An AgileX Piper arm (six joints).
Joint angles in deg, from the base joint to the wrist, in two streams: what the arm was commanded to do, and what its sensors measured. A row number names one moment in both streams.
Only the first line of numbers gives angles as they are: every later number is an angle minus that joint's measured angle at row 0.
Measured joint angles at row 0:
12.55, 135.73, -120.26, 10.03, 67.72, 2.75
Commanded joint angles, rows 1 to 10:
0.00, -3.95, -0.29, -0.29, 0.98, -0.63
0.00, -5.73, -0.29, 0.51, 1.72, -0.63
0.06, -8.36, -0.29, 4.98, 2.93, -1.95
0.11, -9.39, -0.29, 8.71, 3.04, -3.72
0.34, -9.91, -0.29, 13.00, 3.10, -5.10
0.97, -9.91, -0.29, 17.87, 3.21, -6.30
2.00, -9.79, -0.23, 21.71, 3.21, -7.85
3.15, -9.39, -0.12, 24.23, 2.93, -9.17
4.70, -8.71, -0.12, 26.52, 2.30, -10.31
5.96, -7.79, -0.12, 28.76, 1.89, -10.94
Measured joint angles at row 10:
4.29, -9.16, 0.00, 25.32, 2.01, -9.05
